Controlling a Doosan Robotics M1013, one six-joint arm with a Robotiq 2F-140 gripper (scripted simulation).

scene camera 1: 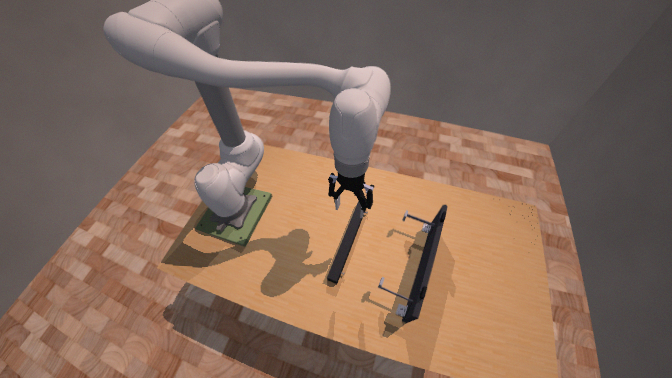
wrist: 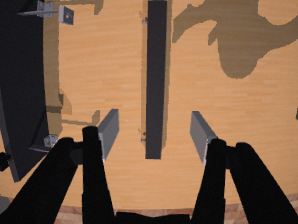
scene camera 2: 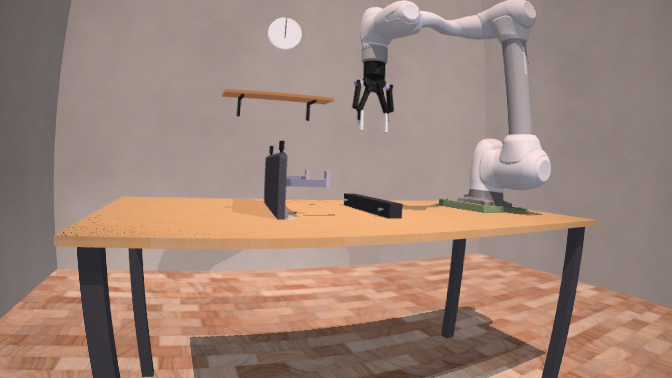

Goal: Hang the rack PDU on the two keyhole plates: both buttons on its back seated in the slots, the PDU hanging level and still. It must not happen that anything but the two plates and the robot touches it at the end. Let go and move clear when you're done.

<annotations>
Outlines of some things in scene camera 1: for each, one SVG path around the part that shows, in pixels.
The gripper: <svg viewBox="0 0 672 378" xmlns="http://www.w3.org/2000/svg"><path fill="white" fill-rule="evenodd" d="M331 173L328 178L328 196L334 197L335 209L338 210L340 206L340 194L344 190L349 190L354 193L361 205L360 218L362 218L366 208L371 209L373 192L371 194L371 191L373 191L374 185L366 185L364 181L365 173L356 178L344 177L339 173L338 176L335 176L334 173Z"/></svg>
A rack PDU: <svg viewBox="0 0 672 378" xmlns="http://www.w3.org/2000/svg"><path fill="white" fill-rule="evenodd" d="M359 201L327 276L327 280L335 284L338 283L340 275L345 273L342 270L351 250L349 248L353 245L357 234L356 231L358 231L362 218L360 218L361 205Z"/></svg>
</annotations>
